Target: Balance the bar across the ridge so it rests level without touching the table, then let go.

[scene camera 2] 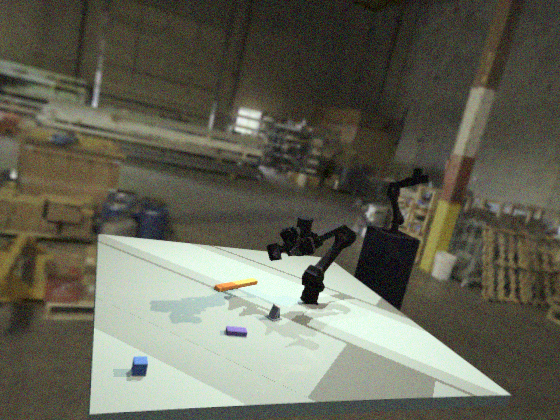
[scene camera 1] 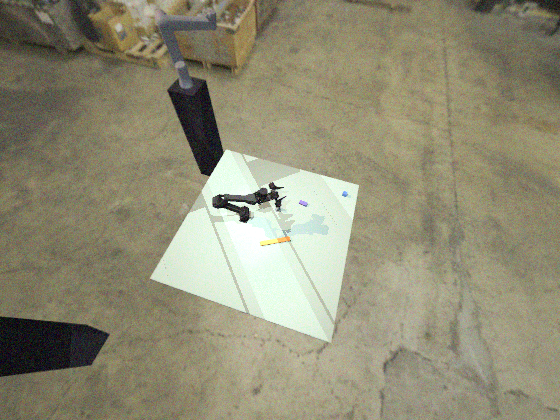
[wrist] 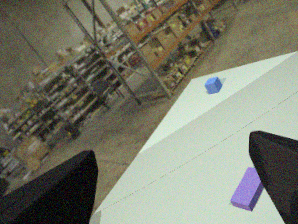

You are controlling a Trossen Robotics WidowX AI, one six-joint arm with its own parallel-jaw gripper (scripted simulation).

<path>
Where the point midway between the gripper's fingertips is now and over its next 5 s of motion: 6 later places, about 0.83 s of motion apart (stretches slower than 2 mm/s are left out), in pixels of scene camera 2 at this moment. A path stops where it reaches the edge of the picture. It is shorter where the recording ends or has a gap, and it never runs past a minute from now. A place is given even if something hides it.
My gripper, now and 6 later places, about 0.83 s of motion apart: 281,255; 244,264; 240,268; 243,277; 241,284; 242,276; 246,264
</path>
